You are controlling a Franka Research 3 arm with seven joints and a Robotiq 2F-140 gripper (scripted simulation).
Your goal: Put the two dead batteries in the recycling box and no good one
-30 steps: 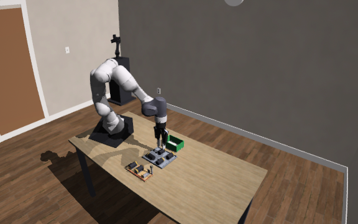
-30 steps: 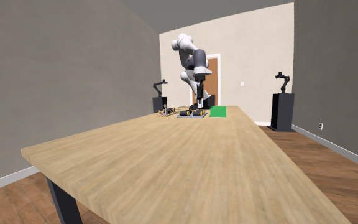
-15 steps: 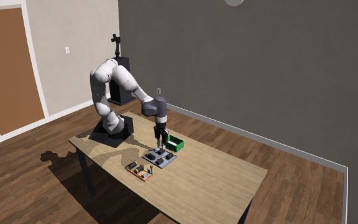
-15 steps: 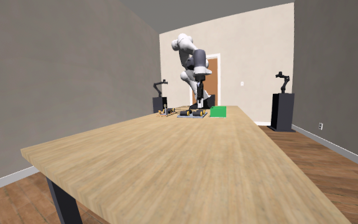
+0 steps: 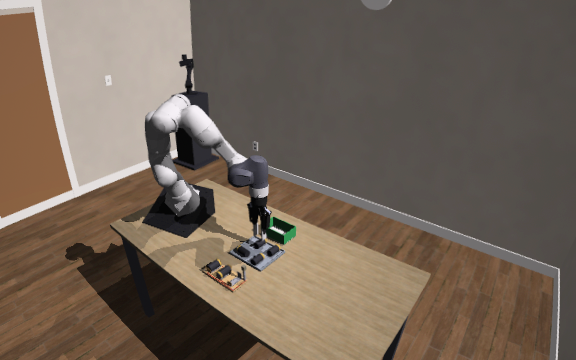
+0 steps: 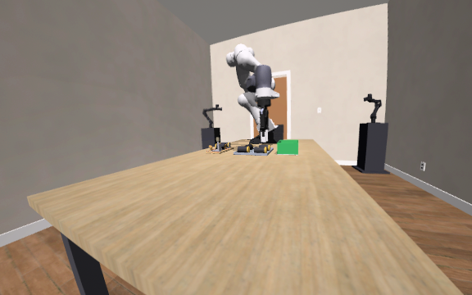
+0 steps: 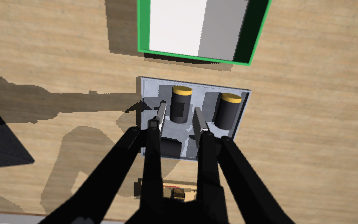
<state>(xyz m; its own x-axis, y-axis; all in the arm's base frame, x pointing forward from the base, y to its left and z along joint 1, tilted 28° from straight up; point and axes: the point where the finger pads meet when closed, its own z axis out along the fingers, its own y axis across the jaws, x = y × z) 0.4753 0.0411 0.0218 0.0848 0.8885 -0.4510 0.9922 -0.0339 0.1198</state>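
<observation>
Right now the bulb is 10 cm ahead of my hand, 24 cm to the right of it and 1 cm below it. From my hand the other things lie so: green recycling box 2 cm ahead, 13 cm to the left, 7 cm below; grey tray 2 cm ahead, 5 cm to the right, 8 cm below.
</observation>
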